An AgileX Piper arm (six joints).
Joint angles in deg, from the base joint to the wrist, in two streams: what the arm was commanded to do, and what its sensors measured. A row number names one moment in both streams.
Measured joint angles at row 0:
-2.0, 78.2, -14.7, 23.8, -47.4, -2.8
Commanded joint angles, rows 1 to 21:
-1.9, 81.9, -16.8, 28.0, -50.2, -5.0
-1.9, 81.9, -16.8, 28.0, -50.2, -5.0
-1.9, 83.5, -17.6, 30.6, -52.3, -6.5
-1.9, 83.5, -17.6, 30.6, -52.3, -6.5
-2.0, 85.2, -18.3, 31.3, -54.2, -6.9
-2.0, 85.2, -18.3, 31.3, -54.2, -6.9
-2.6, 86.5, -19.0, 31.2, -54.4, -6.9
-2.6, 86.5, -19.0, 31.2, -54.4, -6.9
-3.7, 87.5, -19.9, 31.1, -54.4, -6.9
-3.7, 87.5, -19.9, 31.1, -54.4, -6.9
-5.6, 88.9, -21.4, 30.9, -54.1, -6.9
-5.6, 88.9, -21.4, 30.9, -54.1, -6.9
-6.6, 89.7, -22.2, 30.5, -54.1, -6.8
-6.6, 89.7, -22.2, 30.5, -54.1, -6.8
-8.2, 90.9, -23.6, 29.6, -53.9, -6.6
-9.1, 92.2, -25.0, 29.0, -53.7, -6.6
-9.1, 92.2, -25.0, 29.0, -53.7, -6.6
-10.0, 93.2, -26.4, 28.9, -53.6, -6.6
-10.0, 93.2, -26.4, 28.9, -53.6, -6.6
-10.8, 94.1, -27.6, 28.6, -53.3, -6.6
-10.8, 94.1, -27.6, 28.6, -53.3, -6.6
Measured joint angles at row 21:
-9.6, 93.2, -25.7, 29.8, -52.9, -6.5
